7 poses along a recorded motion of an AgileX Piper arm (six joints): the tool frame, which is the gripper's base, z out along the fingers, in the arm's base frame.
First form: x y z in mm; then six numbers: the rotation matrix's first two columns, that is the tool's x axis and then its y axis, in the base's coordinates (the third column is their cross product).
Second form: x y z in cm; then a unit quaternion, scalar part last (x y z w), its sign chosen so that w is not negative. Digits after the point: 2 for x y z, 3 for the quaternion.
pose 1, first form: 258.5 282.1 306.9 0.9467 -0.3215 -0.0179 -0.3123 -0.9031 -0.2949
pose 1, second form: 25.85 28.21 30.69 -0.975 0.162 -0.016 0.149
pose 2, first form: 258.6 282.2 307.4 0.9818 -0.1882 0.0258 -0.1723 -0.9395 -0.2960
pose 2, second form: 25.86 28.22 30.74 -0.984 0.092 -0.027 0.148
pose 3, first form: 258.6 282.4 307.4 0.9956 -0.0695 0.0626 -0.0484 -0.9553 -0.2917
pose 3, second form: 25.86 28.24 30.74 -0.988 0.030 -0.036 0.147
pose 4, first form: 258.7 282.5 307.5 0.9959 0.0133 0.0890 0.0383 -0.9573 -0.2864
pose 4, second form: 25.87 28.25 30.75 -0.988 -0.013 -0.043 0.145
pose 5, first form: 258.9 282.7 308.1 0.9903 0.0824 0.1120 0.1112 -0.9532 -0.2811
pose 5, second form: 25.89 28.27 30.81 -0.987 -0.049 -0.050 0.145
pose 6, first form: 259.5 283.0 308.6 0.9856 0.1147 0.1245 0.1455 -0.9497 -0.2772
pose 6, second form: 25.95 28.30 30.86 -0.986 -0.066 -0.053 0.144
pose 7, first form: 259.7 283.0 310.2 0.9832 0.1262 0.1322 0.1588 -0.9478 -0.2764
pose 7, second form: 25.97 28.30 31.02 -0.985 -0.072 -0.056 0.144
